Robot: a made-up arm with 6 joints.
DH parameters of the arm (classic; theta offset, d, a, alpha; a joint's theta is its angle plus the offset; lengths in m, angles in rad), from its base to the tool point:
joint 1: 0 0.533 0.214 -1.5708
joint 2: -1.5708 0 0.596 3.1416
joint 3: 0 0 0.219 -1.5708
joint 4: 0 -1.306 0 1.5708
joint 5: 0 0 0 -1.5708
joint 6: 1.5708 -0.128 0 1.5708
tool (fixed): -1.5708 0 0 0
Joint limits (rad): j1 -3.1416..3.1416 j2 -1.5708..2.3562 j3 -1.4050..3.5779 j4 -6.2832..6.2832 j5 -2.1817..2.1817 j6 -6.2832..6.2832
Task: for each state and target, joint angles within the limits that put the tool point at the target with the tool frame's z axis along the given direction. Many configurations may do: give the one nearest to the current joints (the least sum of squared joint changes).
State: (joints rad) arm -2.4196 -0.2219 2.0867 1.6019 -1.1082 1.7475
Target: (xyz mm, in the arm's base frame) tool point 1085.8 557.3 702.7 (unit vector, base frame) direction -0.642 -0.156 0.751
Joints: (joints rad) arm -2.7721 -0.2651 3.0159 1.6160 -1.4954 2.4264
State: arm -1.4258 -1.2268 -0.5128 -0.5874 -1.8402 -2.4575
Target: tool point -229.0 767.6 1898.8 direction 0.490 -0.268 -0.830
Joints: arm -1.1600 -1.4703 0.2948 -0.9942 -1.1198 -3.0995
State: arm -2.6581 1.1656 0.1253 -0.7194 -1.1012 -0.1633
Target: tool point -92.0 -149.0 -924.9 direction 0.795 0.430 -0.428
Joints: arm -2.8775 2.0697 -0.1127 -1.2128 -1.5379 -0.5435
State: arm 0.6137 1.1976 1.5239 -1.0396 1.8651 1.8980
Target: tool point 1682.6 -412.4 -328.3 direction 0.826 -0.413 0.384
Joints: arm -0.1801 1.5947 0.6823 -1.6670 2.1817 1.8665
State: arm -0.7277 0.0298 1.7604 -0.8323 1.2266 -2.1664
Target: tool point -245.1 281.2 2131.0 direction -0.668 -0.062 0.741
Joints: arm -1.0034 0.3578 2.3265 -0.4755 1.8947 -2.5798
